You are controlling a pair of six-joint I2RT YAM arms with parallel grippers.
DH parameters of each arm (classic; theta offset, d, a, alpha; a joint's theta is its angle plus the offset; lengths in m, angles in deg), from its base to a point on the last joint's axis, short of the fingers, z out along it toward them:
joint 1: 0 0.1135 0.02 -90
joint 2: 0 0 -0.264 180
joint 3: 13.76 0 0.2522 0
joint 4: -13.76 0 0.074 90
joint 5: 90 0 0 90
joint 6: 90 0.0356 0 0
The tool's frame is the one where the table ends.
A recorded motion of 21 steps. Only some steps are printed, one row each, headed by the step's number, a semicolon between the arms.
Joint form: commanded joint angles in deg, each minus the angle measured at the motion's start. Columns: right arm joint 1, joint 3, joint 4, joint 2, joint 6, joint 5; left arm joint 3, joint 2, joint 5, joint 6, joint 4, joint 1.
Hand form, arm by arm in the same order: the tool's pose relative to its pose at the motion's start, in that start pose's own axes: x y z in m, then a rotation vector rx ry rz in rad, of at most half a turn. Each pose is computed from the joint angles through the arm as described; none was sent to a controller.
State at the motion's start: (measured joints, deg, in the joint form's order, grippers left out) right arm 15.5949 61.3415 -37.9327 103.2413 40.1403 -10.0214; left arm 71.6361 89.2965 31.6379 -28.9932 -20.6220 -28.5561
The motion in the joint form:
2: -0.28 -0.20 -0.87 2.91 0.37 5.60; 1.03 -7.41 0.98 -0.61 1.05 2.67
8: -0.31 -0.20 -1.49 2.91 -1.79 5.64; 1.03 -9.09 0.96 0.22 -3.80 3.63
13: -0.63 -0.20 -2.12 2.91 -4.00 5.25; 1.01 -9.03 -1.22 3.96 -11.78 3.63
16: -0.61 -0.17 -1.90 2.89 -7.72 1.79; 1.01 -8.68 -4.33 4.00 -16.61 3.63
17: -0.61 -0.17 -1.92 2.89 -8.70 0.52; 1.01 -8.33 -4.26 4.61 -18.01 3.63
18: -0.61 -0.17 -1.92 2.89 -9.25 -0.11; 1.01 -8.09 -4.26 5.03 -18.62 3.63
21: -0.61 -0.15 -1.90 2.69 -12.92 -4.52; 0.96 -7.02 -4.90 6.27 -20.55 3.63
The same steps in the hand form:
2: -0.0018 -0.0087 0.0152 0.1192 -0.0116 0.0200; -0.0139 -0.0231 -0.0499 0.0563 -0.1449 0.0556
8: -0.0010 -0.0095 0.0151 0.1268 -0.0015 -0.0158; -0.0082 -0.0211 -0.0605 0.0237 -0.1157 0.0316
13: -0.0011 -0.0115 0.0147 0.1282 0.0127 -0.0471; 0.0040 -0.0127 -0.0594 -0.0652 -0.0272 0.0192
16: -0.0001 -0.0093 0.0147 0.0759 0.0483 -0.1105; 0.0112 -0.0059 -0.0582 -0.1476 0.0195 -0.0265
17: 0.0005 -0.0087 0.0147 0.0576 0.0619 -0.1266; 0.0135 -0.0037 -0.0567 -0.1576 0.0445 -0.0317
18: 0.0007 -0.0084 0.0147 0.0483 0.0685 -0.1357; 0.0145 -0.0024 -0.0557 -0.1628 0.0566 -0.0320
21: 0.0023 -0.0060 0.0135 -0.0208 0.1085 -0.1974; 0.0177 0.0033 -0.0509 -0.1913 0.0959 -0.0369

